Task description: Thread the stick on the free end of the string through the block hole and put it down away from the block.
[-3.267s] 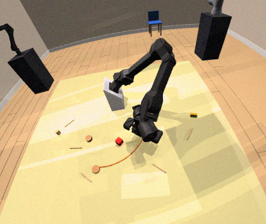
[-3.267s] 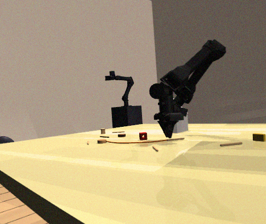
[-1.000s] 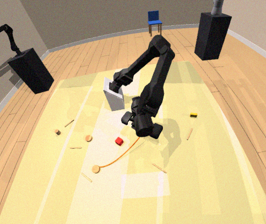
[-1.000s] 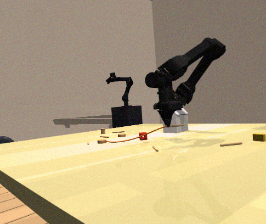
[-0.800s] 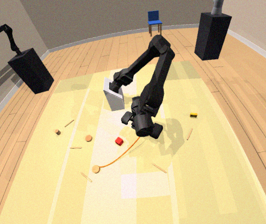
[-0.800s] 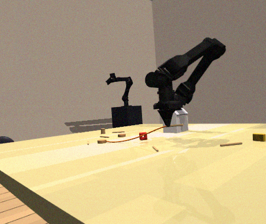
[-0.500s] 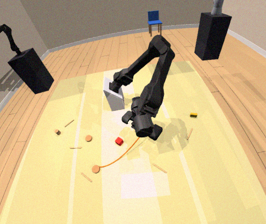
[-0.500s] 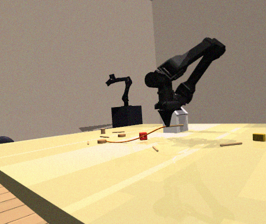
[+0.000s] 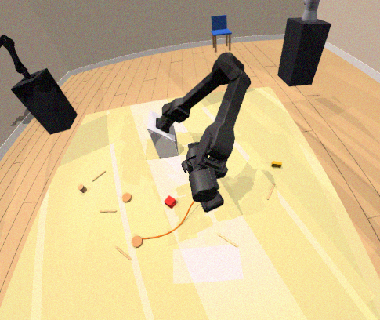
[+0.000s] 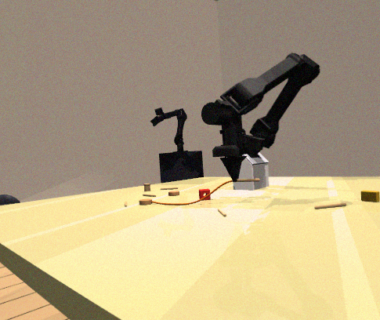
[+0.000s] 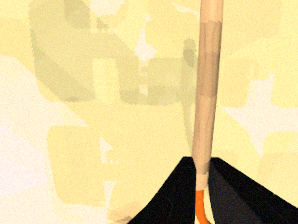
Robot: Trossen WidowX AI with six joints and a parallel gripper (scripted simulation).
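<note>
The thin wooden stick is 10 mm to the left of my gripper tip. From my gripper tip the other things lie so: red block (10 mm behind, 120 mm to the right, 40 mm below); yellow block (100 mm behind, 320 mm to the left, 50 mm below); round wooden button (120 mm ahead, 250 mm to the right, 50 mm below).
</note>
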